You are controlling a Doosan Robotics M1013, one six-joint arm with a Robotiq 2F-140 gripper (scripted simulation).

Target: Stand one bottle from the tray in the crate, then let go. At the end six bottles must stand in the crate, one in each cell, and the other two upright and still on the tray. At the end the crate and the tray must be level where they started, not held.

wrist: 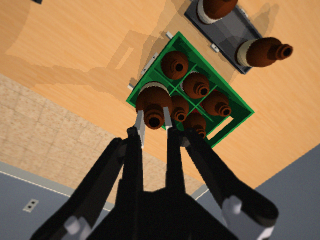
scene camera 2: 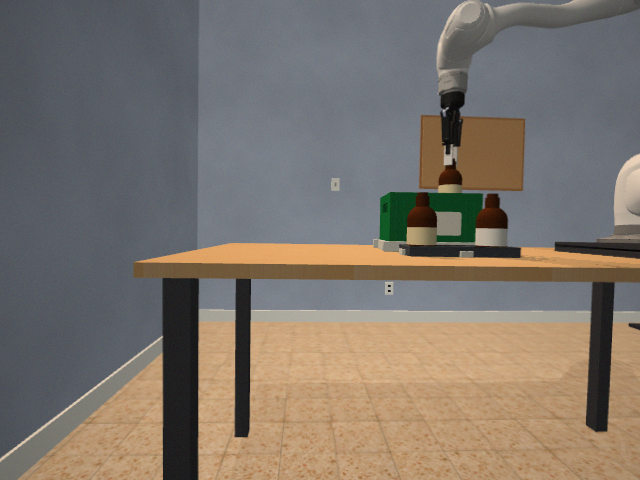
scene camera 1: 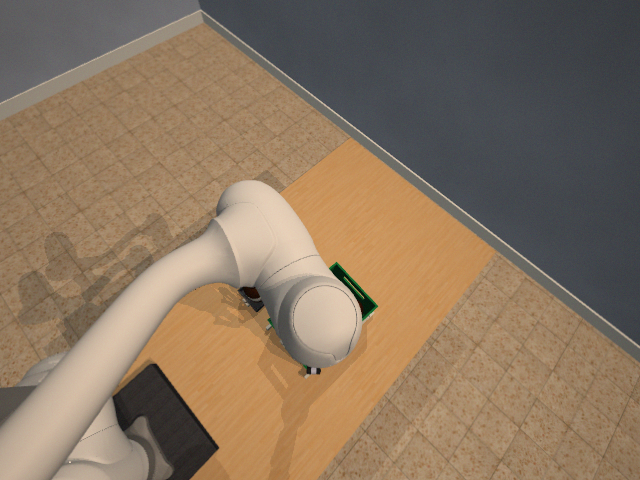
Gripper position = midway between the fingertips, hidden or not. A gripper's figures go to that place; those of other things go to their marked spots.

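Scene:
My gripper [wrist: 154,116] is 0.22 m from the lens, and a bottle [wrist: 153,96] is 0.23 m from the lens. Then there is a green crate [wrist: 240,111], which I find 0.44 m from the lens, whereas another bottle [wrist: 262,52] is 0.46 m from the lens.

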